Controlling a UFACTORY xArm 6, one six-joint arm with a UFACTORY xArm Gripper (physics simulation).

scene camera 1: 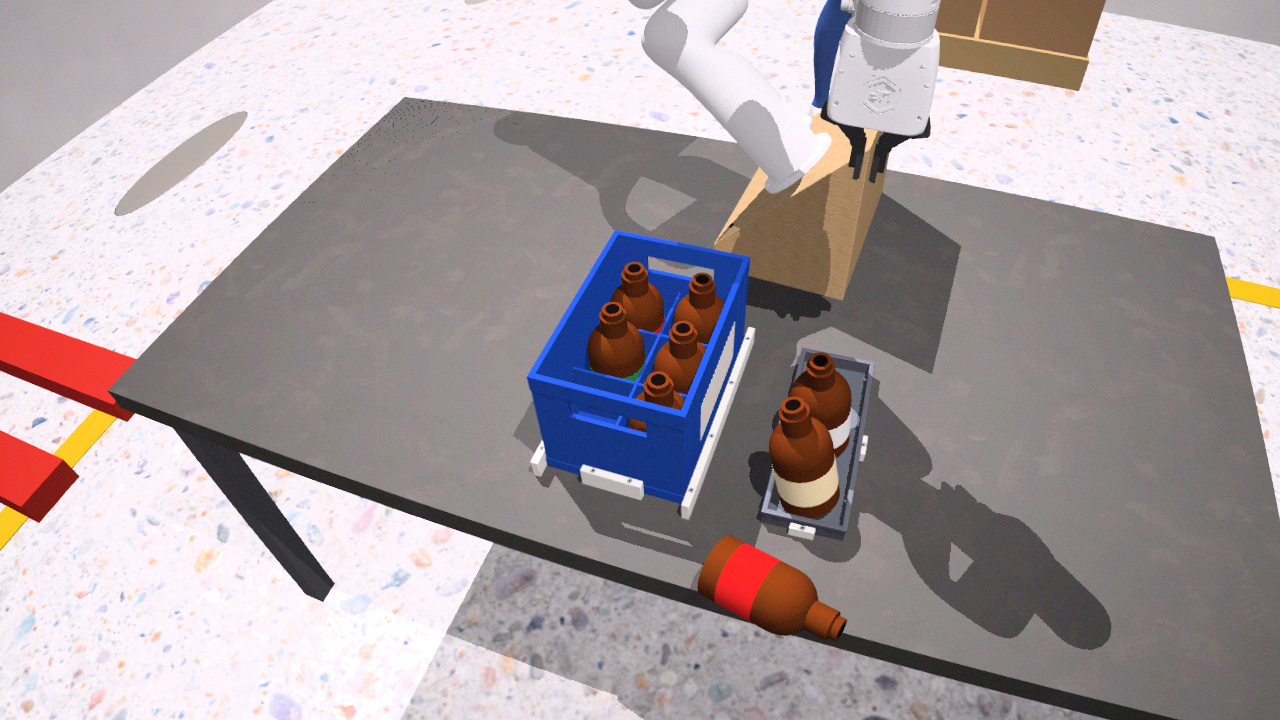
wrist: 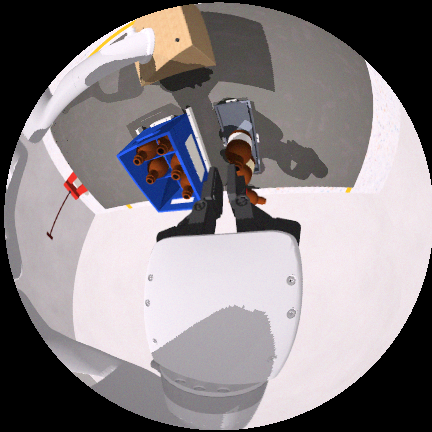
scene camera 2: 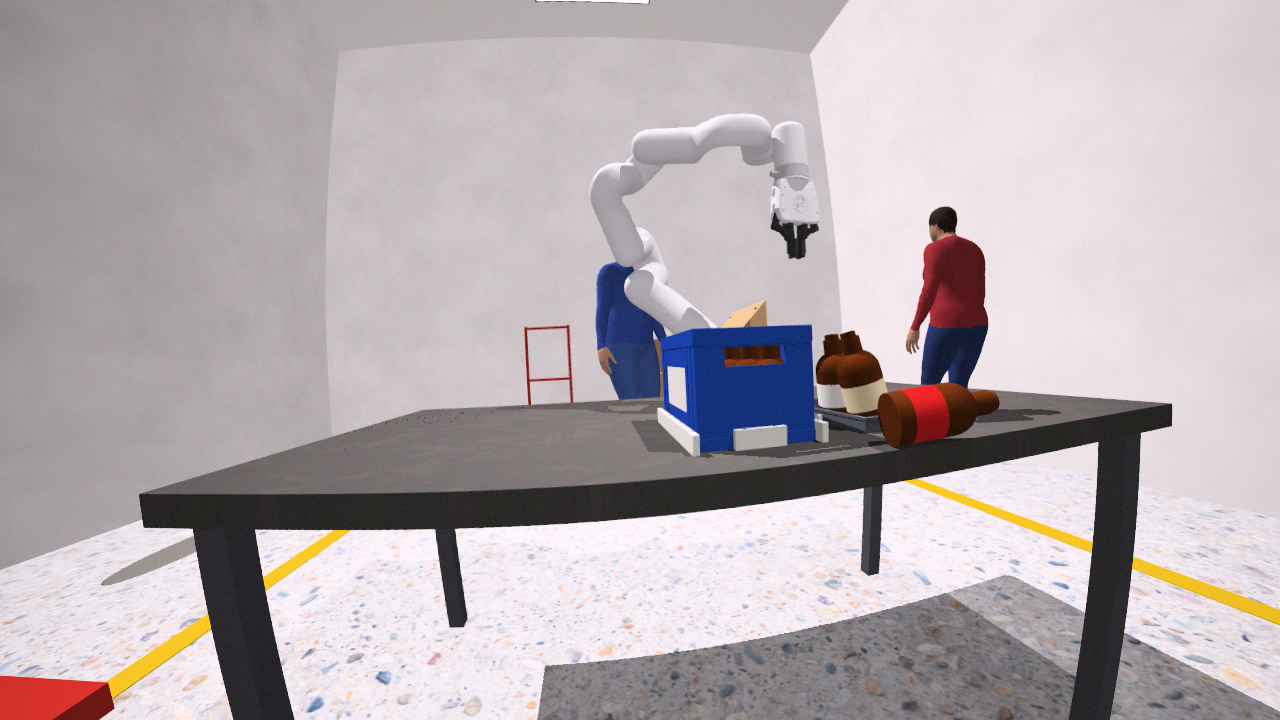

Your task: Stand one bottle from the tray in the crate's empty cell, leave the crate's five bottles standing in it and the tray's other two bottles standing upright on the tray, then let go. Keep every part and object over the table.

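Frame: origin at the arm's base, x ahead, y up, z right, level; centimetres.
Seen in the pictures: gripper, fingertip midpoint: (scene camera 1: 864, 173) (wrist: 224, 175) (scene camera 2: 796, 257); arm's base at its link origin: (scene camera 1: 799, 165).
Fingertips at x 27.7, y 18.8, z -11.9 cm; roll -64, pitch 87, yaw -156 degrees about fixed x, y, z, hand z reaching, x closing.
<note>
Offsets run from my fingertips to a thing's top centre. "spot": to the spot under its first point.
The red-label bottle @(dx +36.3, dy -25.7, dz -2.1 cm) (scene camera 1: 747, 580) (scene camera 2: 926, 416) lies on its side at the table's front edge, its neck reaching over the edge. The cream-label bottle @(dx +19.9, dy -17.3, dz -0.3 cm) (scene camera 1: 803, 447) (scene camera 2: 862, 380) leans on the tray @(spot: dx +24.7, dy -31.5, dz -2.2 cm) (scene camera 1: 801, 519) against or close to the white-label bottle @(dx +11.6, dy -17.5, dz -0.7 cm) (scene camera 1: 825, 400) (wrist: 239, 148), which also looks tilted. The blue crate @(dx +12.4, dy -16.5, dz +21.5 cm) (scene camera 1: 617, 447) (scene camera 2: 751, 394) (wrist: 181, 131) holds five standing bottles; its front-left cell, in scene camera 1, is empty. My gripper (scene camera 1: 866, 174) (scene camera 2: 796, 255) (wrist: 224, 175) is shut with nothing between its fingers, high above the table.
A wooden wedge block (scene camera 1: 792, 237) (scene camera 2: 747, 315) (wrist: 170, 50) stands behind the crate, by the arm's base. White strips @(spot: dx +27.2, dy -31.5, dz +21.0 cm) (scene camera 1: 611, 481) border the crate's foot. The front edge of the table (scene camera 1: 402, 512) runs close to the crate and tray. Two people stand beyond the table.
</note>
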